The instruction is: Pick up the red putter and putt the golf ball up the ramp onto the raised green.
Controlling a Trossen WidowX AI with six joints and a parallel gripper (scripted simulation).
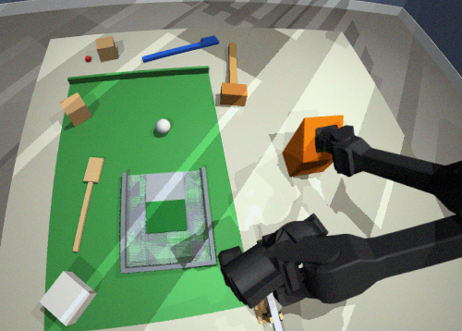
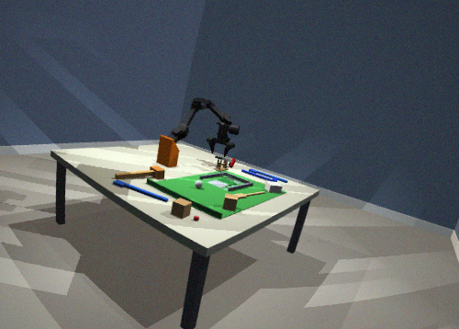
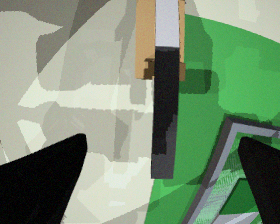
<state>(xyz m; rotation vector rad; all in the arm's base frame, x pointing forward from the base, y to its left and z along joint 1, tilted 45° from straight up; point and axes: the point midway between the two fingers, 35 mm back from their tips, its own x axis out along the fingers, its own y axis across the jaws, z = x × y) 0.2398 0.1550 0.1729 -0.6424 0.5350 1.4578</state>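
My gripper tip is 80 mm to the right of the wooden stand and 70 mm above it. Also, from my gripper tip: green mat (290 mm to the right, 240 mm ahead, 110 mm below); white cube (420 mm ahead, 80 mm below); red putter (120 mm to the left, 50 mm below, 10 mm behind).
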